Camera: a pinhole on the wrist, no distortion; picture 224 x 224 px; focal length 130.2 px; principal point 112.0 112.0 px. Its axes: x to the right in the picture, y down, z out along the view. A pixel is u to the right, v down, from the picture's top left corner.
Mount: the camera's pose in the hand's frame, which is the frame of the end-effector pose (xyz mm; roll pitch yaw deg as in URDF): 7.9 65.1 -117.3 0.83 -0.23 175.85
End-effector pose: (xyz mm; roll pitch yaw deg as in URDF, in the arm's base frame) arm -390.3 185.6 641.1 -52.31 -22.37 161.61
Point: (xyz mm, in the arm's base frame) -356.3 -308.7 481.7
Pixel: 191 37
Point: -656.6 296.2 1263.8
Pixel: outside the picture
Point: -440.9 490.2 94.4
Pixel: behind the camera
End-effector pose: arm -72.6 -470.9 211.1 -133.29 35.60 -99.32
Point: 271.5 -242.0 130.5
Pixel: 161 145
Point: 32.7 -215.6 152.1
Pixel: 196 102
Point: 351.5 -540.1 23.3
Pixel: 83 173
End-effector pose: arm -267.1 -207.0 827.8 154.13 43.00 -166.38
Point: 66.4 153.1 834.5
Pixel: 198 104
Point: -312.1 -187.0 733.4
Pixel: 44 153
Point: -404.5 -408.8 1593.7
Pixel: behind the camera
